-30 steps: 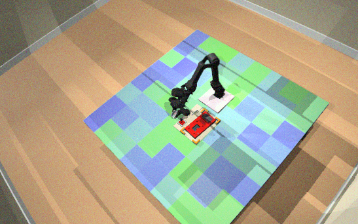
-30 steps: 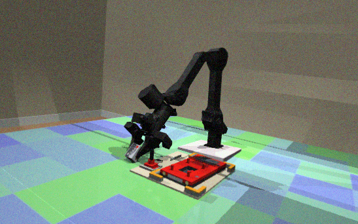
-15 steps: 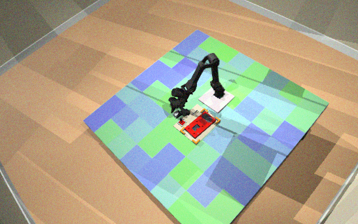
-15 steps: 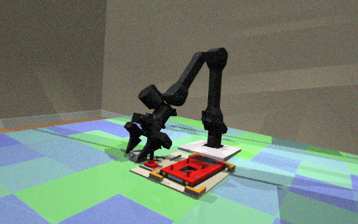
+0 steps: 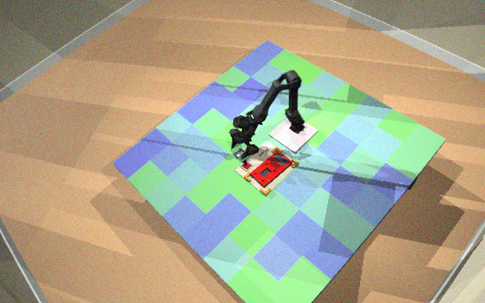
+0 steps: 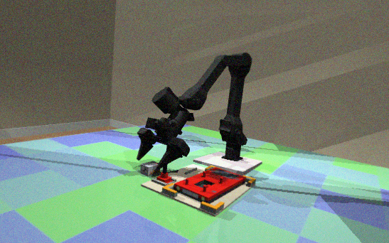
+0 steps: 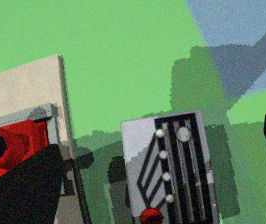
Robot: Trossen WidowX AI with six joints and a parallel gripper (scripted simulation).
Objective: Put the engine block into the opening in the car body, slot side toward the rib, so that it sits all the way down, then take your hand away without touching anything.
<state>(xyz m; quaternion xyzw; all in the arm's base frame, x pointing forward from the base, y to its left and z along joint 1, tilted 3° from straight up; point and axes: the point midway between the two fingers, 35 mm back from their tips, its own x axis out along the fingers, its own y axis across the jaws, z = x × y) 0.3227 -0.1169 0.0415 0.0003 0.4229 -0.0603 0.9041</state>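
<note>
My gripper tip is 2 cm above the grey engine block and 1 cm past it.
</note>
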